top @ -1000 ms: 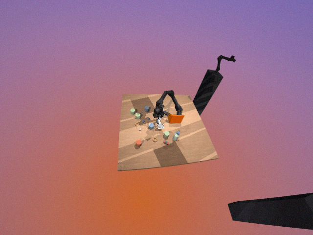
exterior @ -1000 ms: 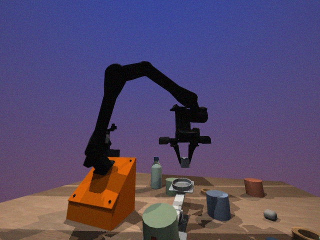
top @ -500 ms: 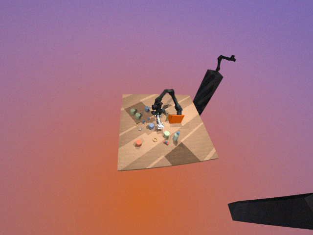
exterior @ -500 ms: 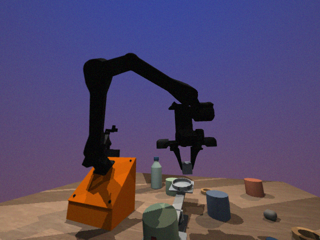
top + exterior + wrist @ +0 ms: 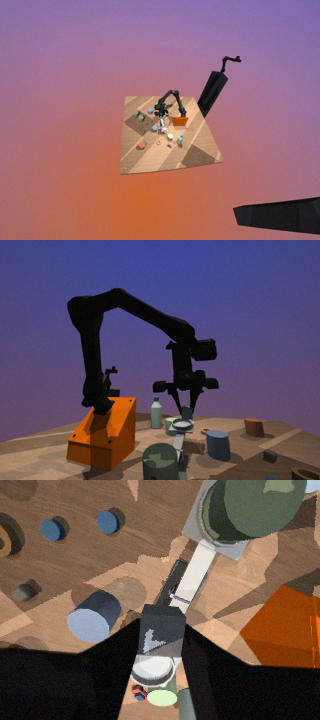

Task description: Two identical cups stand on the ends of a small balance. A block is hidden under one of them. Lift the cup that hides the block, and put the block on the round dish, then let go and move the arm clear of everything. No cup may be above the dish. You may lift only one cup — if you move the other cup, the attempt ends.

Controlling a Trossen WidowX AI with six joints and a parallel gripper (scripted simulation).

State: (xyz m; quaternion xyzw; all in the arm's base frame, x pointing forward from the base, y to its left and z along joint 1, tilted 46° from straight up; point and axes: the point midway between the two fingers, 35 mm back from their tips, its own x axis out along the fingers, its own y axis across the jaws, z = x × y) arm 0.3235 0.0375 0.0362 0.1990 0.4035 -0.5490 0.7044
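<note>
Now: the cup 3 cm behind my gripper tip, 14 cm to the right of it and 8 cm below it. Round my gripper tip: balance beam: 4 cm behind, 1 cm to the left, 11 cm below; then grey pebble: 23 cm ahead, 15 cm to the left, 13 cm below; then grey block: 1 cm above.
</note>
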